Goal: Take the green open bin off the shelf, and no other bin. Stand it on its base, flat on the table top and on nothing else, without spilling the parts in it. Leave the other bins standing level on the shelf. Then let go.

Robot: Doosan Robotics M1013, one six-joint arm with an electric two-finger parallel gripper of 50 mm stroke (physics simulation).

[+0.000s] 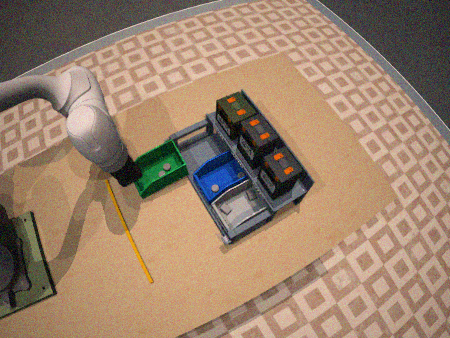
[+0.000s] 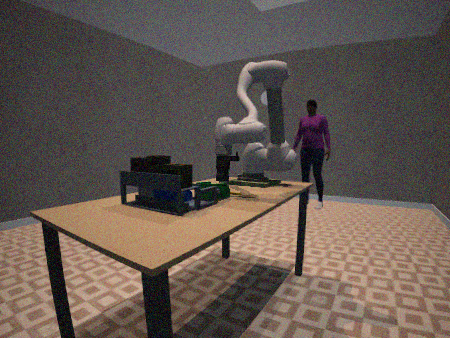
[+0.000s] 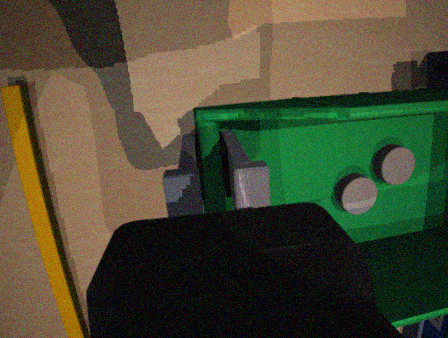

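Seen in the pictures: gripper, fingertip midpoint: (image 1: 134, 177) (image 2: 225, 193) (image 3: 209, 152); arm's base, origin of the base link: (image 1: 6, 270) (image 2: 253, 179).
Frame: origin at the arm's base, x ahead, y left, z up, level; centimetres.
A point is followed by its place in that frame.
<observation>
The green bin (image 1: 175, 161) @(x 70.2, y 13.5, z -0.5 cm) (image 2: 215, 189) (image 3: 310, 150) @(x 61.5, y 13.5, z -1.1 cm) is off the shelf (image 1: 201, 150) @(x 79.9, y 14.5, z -1.9 cm) (image 2: 150, 178) @(x 99.2, y 5.5, z 11.4 cm), in front of its empty bay, and looks about level. Its far end is close to the shelf's front edge; whether they touch is unclear. Two round grey parts (image 1: 167, 167) @(x 66.9, y 12.1, z 0.3 cm) (image 3: 398, 164) @(x 66.8, y 12.7, z 0.3 cm) lie inside it. My gripper (image 1: 137, 176) @(x 55.5, y 13.9, z -0.4 cm) (image 3: 209, 152) @(x 55.5, y 13.9, z -0.4 cm) is shut on the bin's near end wall, one finger inside and one outside. The bin's underside is hidden, so any gap to the table cannot be told. The blue bin (image 1: 220, 180) @(x 80.8, y 1.8, z -1.6 cm) and grey bin (image 1: 240, 212) @(x 81.7, y -10.5, z -1.6 cm) stand in the shelf, apparently level.
Three dark boxes with orange marks (image 1: 235, 115) @(x 89.1, y 10.7, z 17.2 cm) (image 1: 257, 145) @(x 88.6, y -2.3, z 20.5 cm) (image 1: 281, 174) @(x 90.5, y -11.8, z 19.7 cm) stand on the shelf's rear part. A yellow strip (image 1: 128, 231) @(x 47.4, y -2.3, z -1.6 cm) (image 3: 35, 215) @(x 45.9, y 10.8, z -1.5 cm) lies on the table (image 1: 185, 280) @(x 57.7, y -22.9, z -2.5 cm) on the robot's side. A person (image 2: 313, 132) stands beyond the table.
</observation>
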